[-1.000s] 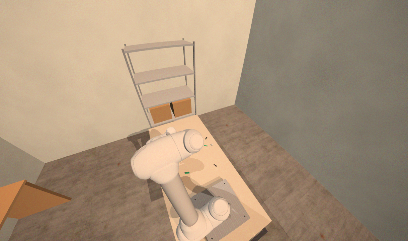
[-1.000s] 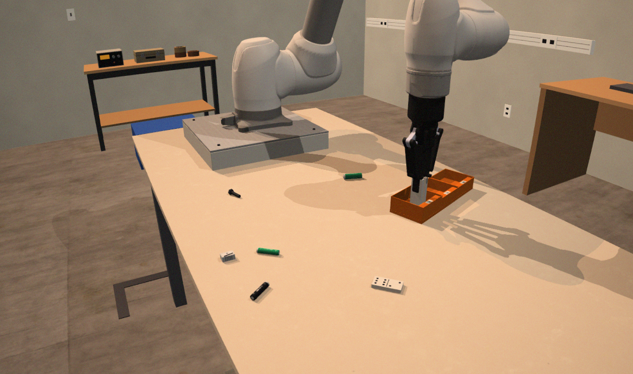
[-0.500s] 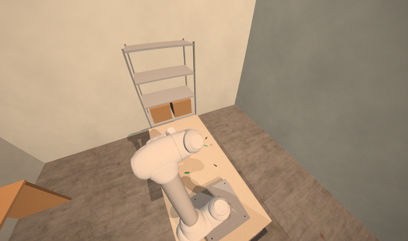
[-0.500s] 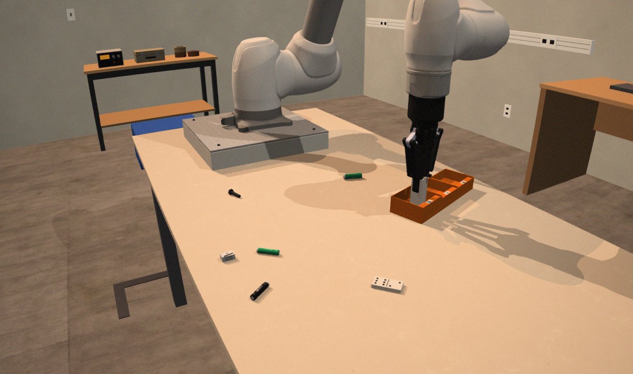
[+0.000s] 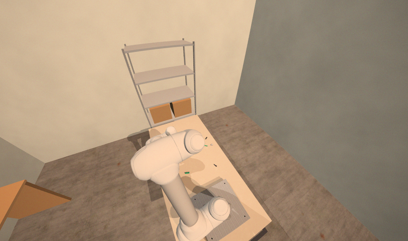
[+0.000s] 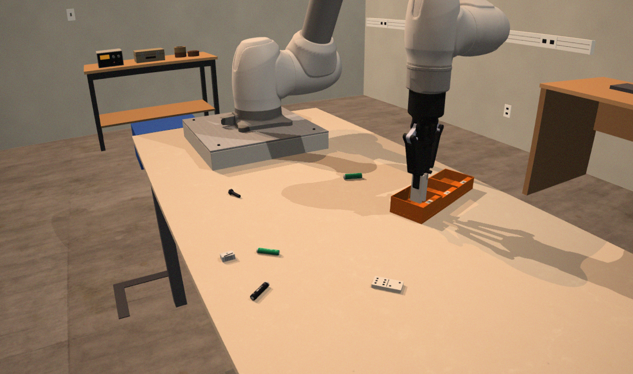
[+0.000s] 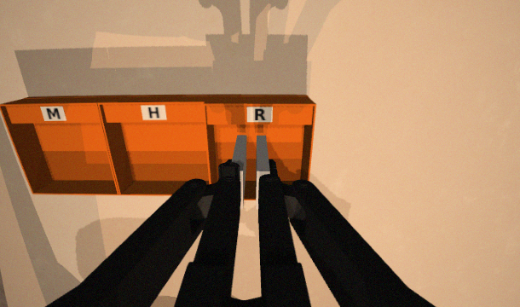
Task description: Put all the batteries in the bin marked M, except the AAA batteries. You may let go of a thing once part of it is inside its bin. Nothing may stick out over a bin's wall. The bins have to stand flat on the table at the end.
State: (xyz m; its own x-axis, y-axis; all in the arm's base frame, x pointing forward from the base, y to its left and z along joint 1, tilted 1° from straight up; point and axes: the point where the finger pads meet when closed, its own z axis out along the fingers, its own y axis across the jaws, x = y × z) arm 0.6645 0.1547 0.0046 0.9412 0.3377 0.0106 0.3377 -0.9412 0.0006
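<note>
Right now the orange three-compartment tray is 3 cm behind my hand, 7 cm to the left of it and 4 cm below it. From my hand the other things lie so: black battery (13 cm ahead, 41 cm to the right, 5 cm below); then white domino (20 cm ahead, 22 cm to the right, 5 cm below); then green battery (23 cm behind, 4 cm to the right, 5 cm below).
</note>
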